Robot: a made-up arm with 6 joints. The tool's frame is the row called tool. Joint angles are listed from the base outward.
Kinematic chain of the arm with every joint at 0, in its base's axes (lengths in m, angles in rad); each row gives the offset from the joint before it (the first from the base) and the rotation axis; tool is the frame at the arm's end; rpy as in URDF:
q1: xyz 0 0.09 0.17 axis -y
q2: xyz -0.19 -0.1 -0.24 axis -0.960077 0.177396 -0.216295
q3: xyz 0 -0.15 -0.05 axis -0.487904 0.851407 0.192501
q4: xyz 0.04 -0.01 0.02 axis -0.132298 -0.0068 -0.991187
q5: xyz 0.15 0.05 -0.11 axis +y
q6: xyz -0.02 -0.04 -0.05 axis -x
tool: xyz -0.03 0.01 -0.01 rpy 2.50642 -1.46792 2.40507
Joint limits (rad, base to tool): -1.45..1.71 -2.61..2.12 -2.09..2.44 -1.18..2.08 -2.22..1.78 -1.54..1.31
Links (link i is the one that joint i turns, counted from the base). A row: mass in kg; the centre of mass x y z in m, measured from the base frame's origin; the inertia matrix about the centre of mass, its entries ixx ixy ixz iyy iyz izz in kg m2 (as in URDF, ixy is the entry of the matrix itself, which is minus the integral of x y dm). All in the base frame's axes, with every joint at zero. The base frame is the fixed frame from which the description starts. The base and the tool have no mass.
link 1: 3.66; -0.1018 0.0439 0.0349; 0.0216 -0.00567 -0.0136 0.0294 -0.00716 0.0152
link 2: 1.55; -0.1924 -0.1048 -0.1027; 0.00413 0 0 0.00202 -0.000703 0.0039
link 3: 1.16; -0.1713 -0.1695 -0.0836; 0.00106 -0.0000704 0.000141 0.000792 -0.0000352 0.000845
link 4: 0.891; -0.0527 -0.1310 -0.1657; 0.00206 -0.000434 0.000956 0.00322 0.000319 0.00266
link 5: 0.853; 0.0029 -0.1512 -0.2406; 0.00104 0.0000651 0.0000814 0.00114 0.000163 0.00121
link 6: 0.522; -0.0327 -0.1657 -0.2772; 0.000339 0 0 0.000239 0 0.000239
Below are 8 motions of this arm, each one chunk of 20 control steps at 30 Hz.
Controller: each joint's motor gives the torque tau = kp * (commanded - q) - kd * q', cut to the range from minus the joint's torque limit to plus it. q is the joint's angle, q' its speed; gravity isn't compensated. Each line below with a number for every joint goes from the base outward.
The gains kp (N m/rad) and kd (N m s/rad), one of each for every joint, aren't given. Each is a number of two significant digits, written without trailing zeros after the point. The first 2 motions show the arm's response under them.
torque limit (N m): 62 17 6.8 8.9 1.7 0.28
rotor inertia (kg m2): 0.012 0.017 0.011 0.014 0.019 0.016
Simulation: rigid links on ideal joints. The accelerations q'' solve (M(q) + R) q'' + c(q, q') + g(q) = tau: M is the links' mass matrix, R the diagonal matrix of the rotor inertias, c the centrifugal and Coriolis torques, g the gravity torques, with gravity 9.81 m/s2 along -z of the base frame. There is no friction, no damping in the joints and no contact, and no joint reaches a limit. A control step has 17 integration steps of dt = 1/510 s. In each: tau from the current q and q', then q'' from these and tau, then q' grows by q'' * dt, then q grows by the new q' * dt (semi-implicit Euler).
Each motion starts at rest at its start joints. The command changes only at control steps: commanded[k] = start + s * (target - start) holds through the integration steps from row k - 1 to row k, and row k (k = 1, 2, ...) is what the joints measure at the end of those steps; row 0 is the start. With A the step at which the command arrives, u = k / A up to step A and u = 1 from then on. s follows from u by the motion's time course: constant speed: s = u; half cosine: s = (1 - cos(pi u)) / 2; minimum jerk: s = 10 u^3 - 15 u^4 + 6 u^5; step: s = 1 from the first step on.
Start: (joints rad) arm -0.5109 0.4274 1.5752 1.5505 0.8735 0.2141
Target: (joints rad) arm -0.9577 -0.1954 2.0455 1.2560 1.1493 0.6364
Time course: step
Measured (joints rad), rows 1 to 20:
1: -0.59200 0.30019 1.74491 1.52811 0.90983 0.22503
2: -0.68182 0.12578 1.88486 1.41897 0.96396 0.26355
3: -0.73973 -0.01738 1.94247 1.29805 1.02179 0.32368
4: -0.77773 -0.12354 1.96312 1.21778 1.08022 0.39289
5: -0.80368 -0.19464 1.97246 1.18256 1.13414 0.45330
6: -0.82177 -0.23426 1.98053 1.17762 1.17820 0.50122
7: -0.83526 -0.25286 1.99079 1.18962 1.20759 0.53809
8: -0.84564 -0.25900 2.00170 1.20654 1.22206 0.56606
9: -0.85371 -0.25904 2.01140 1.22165 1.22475 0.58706
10: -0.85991 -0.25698 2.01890 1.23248 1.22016 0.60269
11: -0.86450 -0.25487 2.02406 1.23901 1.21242 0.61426
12: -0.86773 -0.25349 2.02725 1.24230 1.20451 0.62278
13: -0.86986 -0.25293 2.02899 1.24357 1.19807 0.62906
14: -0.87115 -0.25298 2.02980 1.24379 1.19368 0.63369
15: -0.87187 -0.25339 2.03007 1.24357 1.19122 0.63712
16: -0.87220 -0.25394 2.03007 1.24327 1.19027 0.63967
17: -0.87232 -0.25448 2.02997 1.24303 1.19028 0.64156
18: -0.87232 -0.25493 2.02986 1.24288 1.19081 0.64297
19: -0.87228 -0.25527 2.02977 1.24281 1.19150 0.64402
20: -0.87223 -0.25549 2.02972 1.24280 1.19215 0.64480
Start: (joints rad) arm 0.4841 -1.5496 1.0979 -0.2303 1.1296 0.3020
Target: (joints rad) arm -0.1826 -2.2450 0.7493 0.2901 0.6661 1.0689
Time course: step
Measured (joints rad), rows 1 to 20:
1: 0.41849 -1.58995 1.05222 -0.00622 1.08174 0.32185
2: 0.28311 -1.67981 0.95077 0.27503 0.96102 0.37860
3: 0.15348 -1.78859 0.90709 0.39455 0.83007 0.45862
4: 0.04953 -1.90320 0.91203 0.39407 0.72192 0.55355
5: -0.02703 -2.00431 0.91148 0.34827 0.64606 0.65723
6: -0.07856 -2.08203 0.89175 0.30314 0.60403 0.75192
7: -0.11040 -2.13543 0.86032 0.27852 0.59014 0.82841
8: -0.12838 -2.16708 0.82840 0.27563 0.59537 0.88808
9: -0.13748 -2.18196 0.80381 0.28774 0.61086 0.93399
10: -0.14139 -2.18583 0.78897 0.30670 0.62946 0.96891
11: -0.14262 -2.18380 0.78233 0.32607 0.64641 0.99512
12: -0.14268 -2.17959 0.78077 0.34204 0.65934 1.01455
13: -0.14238 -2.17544 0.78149 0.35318 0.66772 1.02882
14: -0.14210 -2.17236 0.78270 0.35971 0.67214 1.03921
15: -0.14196 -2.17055 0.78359 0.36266 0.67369 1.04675
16: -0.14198 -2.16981 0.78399 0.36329 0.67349 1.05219
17: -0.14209 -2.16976 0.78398 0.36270 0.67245 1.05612
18: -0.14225 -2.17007 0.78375 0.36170 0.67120 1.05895
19: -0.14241 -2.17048 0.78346 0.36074 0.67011 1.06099
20: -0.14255 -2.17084 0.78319 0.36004 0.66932 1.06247
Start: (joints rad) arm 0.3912 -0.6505 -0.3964 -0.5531 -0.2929 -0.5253
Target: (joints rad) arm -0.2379 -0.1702 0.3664 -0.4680 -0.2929 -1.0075
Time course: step
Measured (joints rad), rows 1 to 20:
1: 0.34394 -0.60368 -0.33518 -0.50344 -0.33883 -0.53678
2: 0.22763 -0.48615 -0.16581 -0.42507 -0.43659 -0.56336
3: 0.10589 -0.38218 0.07198 -0.37461 -0.51354 -0.59597
4: 0.01133 -0.31111 0.31650 -0.36759 -0.51293 -0.63293
5: -0.05597 -0.26859 0.56520 -0.38667 -0.46698 -0.67751
6: -0.10305 -0.24570 0.81116 -0.41383 -0.41662 -0.73275
7: -0.13709 -0.23165 1.03480 -0.43769 -0.37860 -0.79194
8: -0.16296 -0.21836 1.21374 -0.45304 -0.35191 -0.84234
9: -0.18294 -0.20335 1.33227 -0.45952 -0.32930 -0.88160
10: -0.19788 -0.18851 1.38305 -0.45995 -0.30633 -0.91115
11: -0.20838 -0.17668 1.36361 -0.45756 -0.28397 -0.93301
12: -0.21507 -0.16984 1.27405 -0.45435 -0.26678 -0.94885
13: -0.21822 -0.16917 1.11742 -0.45104 -0.26004 -0.95987
14: -0.21708 -0.17604 0.90501 -0.44767 -0.26810 -0.96712
15: -0.20731 -0.19296 0.69875 -0.44291 -0.29991 -0.97292
16: -0.19234 -0.20986 0.54075 -0.43553 -0.35061 -0.97803
17: -0.17902 -0.21937 0.43749 -0.42643 -0.40164 -0.98212
18: -0.17085 -0.22130 0.38293 -0.41852 -0.43668 -0.98506
19: -0.16797 -0.21866 0.36549 -0.41429 -0.44875 -0.98701
20: -0.16896 -0.21434 0.37211 -0.41454 -0.43970 -0.98825

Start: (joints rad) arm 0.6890 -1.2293 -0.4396 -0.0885 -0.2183 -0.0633
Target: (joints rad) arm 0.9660 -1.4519 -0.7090 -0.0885 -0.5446 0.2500
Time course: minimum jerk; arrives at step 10
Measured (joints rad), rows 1 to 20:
1: 0.68518 -1.22741 -0.43672 -0.08114 -0.21154 -0.06239
2: 0.68078 -1.22690 -0.43322 -0.06930 -0.19475 -0.05817
3: 0.68216 -1.23291 -0.43560 -0.06002 -0.17623 -0.04832
4: 0.69294 -1.24801 -0.44892 -0.05518 -0.16554 -0.03079
5: 0.71436 -1.27213 -0.47549 -0.05426 -0.17054 -0.00477
6: 0.74514 -1.30283 -0.51421 -0.05594 -0.19539 0.02874
7: 0.78176 -1.33601 -0.56080 -0.05891 -0.23934 0.06695
8: 0.81925 -1.36696 -0.60899 -0.06216 -0.29679 0.10586
9: 0.85255 -1.39177 -0.65237 -0.06499 -0.35883 0.14138
10: 0.87821 -1.40888 -0.68648 -0.06701 -0.41584 0.17072
11: 0.89569 -1.41974 -0.71057 -0.06840 -0.46058 0.19352
12: 0.90660 -1.42654 -0.72608 -0.06968 -0.49036 0.21084
13: 0.91297 -1.43087 -0.73499 -0.07114 -0.50636 0.22393
14: 0.91649 -1.43371 -0.73921 -0.07273 -0.51181 0.23379
15: 0.91831 -1.43564 -0.74039 -0.07425 -0.51033 0.24117
16: 0.91920 -1.43697 -0.73983 -0.07551 -0.50514 0.24669
17: 0.91960 -1.43789 -0.73848 -0.07642 -0.49862 0.25079
18: 0.91976 -1.43852 -0.73699 -0.07701 -0.49232 0.25384
19: 0.91981 -1.43894 -0.73571 -0.07732 -0.48708 0.25609
20: 0.91982 -1.43920 -0.73479 -0.07746 -0.48319 0.25775

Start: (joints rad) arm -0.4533 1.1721 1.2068 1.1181 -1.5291 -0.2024
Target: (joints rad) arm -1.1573 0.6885 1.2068 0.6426 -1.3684 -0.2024
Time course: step
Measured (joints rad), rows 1 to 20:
1: -0.55246 1.07590 1.21146 1.14112 -1.50606 -0.19394
2: -0.71361 0.95568 1.21295 1.03765 -1.49144 -0.18416
3: -0.83339 0.85663 1.19919 0.85818 -1.49049 -0.18361
4: -0.91153 0.76728 1.17676 0.70333 -1.48730 -0.19142
5: -0.96149 0.69588 1.15435 0.59328 -1.48094 -0.20239
6: -0.99464 0.64429 1.13591 0.53202 -1.47502 -0.21259
7: -1.01707 0.61502 1.12191 0.50824 -1.47217 -0.22007
8: -1.03351 0.60273 1.11429 0.51344 -1.47190 -0.22420
9: -1.04623 0.60186 1.11314 0.53531 -1.47215 -0.22515
10: -1.05651 0.60763 1.11679 0.56264 -1.47120 -0.22372
11: -1.06499 0.61616 1.12289 0.58793 -1.46849 -0.22095
12: -1.07191 0.62468 1.12929 0.60741 -1.46448 -0.21772
13: -1.07732 0.63157 1.13452 0.62007 -1.46017 -0.21469
14: -1.08131 0.63615 1.13793 0.62654 -1.45655 -0.21221
15: -1.08401 0.63846 1.13949 0.62822 -1.45422 -0.21044
16: -1.08567 0.63891 1.13956 0.62675 -1.45334 -0.20935
17: -1.08652 0.63808 1.13861 0.62361 -1.45375 -0.20883
18: -1.08683 0.63658 1.13712 0.61998 -1.45506 -0.20872
19: -1.08680 0.63487 1.13549 0.61667 -1.45684 -0.20887
20: -1.08660 0.63331 1.13400 0.61410 -1.45872 -0.20913

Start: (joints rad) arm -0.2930 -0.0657 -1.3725 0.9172 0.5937 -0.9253
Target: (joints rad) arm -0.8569 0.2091 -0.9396 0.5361 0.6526 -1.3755
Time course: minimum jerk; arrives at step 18
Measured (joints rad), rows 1 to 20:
1: -0.28616 -0.07510 -1.36992 0.92837 0.59302 -0.92455
2: -0.27564 -0.09236 -1.35799 0.94855 0.58574 -0.92318
3: -0.26841 -0.10814 -1.34064 0.96533 0.57185 -0.92258
4: -0.26782 -0.11786 -1.32047 0.97124 0.55513 -0.92468
5: -0.27568 -0.11968 -1.29765 0.96402 0.53958 -0.93121
6: -0.29284 -0.11345 -1.27138 0.94476 0.52795 -0.94329
7: -0.31935 -0.09991 -1.24091 0.91593 0.52156 -0.96142
8: -0.35452 -0.08032 -1.20602 0.88012 0.52052 -0.98553
9: -0.39693 -0.05608 -1.16723 0.83961 0.52417 -1.01510
10: -0.44469 -0.02868 -1.12568 0.79633 0.53140 -1.04916
11: -0.49548 0.00040 -1.08299 0.75210 0.54097 -1.08639
12: -0.54687 0.02967 -1.04105 0.70878 0.55166 -1.12519
13: -0.59643 0.05769 -1.00178 0.66830 0.56245 -1.16390
14: -0.64193 0.08316 -0.96691 0.63251 0.57249 -1.20091
15: -0.68156 0.10504 -0.93780 0.60293 0.58116 -1.23473
16: -0.71406 0.12263 -0.91526 0.58047 0.58801 -1.26419
17: -0.73892 0.13566 -0.89931 0.56514 0.59271 -1.28857
18: -0.75658 0.14442 -0.88901 0.55594 0.59501 -1.30777
19: -0.76843 0.14972 -0.88250 0.55091 0.59480 -1.32238
20: -0.77613 0.15263 -0.87818 0.54823 0.59246 -1.33329

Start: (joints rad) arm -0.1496 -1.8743 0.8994 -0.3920 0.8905 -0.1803
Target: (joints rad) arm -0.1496 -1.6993 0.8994 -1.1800 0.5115 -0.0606
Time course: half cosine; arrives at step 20
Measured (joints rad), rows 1 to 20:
1: -0.14349 -1.86506 0.90807 -0.39223 0.88745 -0.18019
2: -0.13339 -1.84889 0.92600 -0.38714 0.88241 -0.17869
3: -0.12377 -1.83236 0.94376 -0.38623 0.87559 -0.17580
4: -0.11603 -1.81771 0.95710 -0.39702 0.86625 -0.17199
5: -0.11045 -1.80535 0.96536 -0.42146 0.85397 -0.16760
6: -0.10684 -1.79476 0.96953 -0.45835 0.83859 -0.16276
7: -0.10476 -1.78511 0.97104 -0.50527 0.82018 -0.15750
8: -0.10371 -1.77560 0.97117 -0.55967 0.79901 -0.15178
9: -0.10330 -1.76573 0.97081 -0.61926 0.77553 -0.14557
10: -0.10319 -1.75526 0.97051 -0.68213 0.75032 -0.13888
11: -0.10320 -1.74421 0.97050 -0.74661 0.72402 -0.13177
12: -0.10321 -1.73279 0.97078 -0.81121 0.69730 -0.12438
13: -0.10317 -1.72128 0.97128 -0.87449 0.67084 -0.11684
14: -0.10307 -1.70999 0.97188 -0.93502 0.64528 -0.10933
15: -0.10292 -1.69925 0.97246 -0.99141 0.62125 -0.10203
16: -0.10272 -1.68937 0.97296 -1.04231 0.59930 -0.09511
17: -0.10248 -1.68060 0.97333 -1.08647 0.57994 -0.08875
18: -0.10222 -1.67319 0.97358 -1.12277 0.56361 -0.08309
19: -0.10196 -1.66733 0.97373 -1.15030 0.55068 -0.07827
20: -0.10171 -1.66318 0.97379 -1.16834 0.54144 -0.07440

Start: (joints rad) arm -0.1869 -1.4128 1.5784 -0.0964 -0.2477 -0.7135
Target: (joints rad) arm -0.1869 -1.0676 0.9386 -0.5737 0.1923 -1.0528
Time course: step
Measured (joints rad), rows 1 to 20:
1: -0.17446 -1.31564 1.44635 -0.23248 -0.22722 -0.71589
2: -0.16314 -1.21346 1.28725 -0.37779 -0.14292 -0.73074
3: -0.15663 -1.15255 1.17309 -0.45781 -0.03594 -0.76181
4: -0.15164 -1.11567 1.09680 -0.49433 0.05627 -0.80852
5: -0.14699 -1.09208 1.05006 -0.50719 0.12122 -0.86115
6: -0.14284 -1.07644 1.02415 -0.50953 0.15984 -0.90584
7: -0.13955 -1.06601 1.01146 -0.50868 0.17817 -0.94015
8: -0.13732 -1.05917 1.00634 -0.50794 0.18322 -0.96556
9: -0.13607 -1.05486 1.00505 -0.50827 0.18095 -0.98414
10: -0.13559 -1.05227 1.00538 -0.50952 0.17568 -0.99770
11: -0.13560 -1.05081 1.00617 -0.51117 0.17004 -1.00763
12: -0.13587 -1.05003 1.00690 -0.51279 0.16534 -1.01491
13: -0.13620 -1.04964 1.00738 -0.51408 0.16202 -1.02027
14: -0.13650 -1.04946 1.00762 -0.51495 0.15999 -1.02422
15: -0.13672 -1.04937 1.00768 -0.51542 0.15896 -1.02711
16: -0.13684 -1.04933 1.00763 -0.51559 0.15858 -1.02924
17: -0.13689 -1.04930 1.00751 -0.51557 0.15857 -1.03079
18: -0.13690 -1.04927 1.00739 -0.51546 0.15871 -1.03192
19: -0.13687 -1.04925 1.00727 -0.51533 0.15889 -1.03275
20: -0.13684 -1.04924 1.00718 -0.51522 0.15904 -1.03334

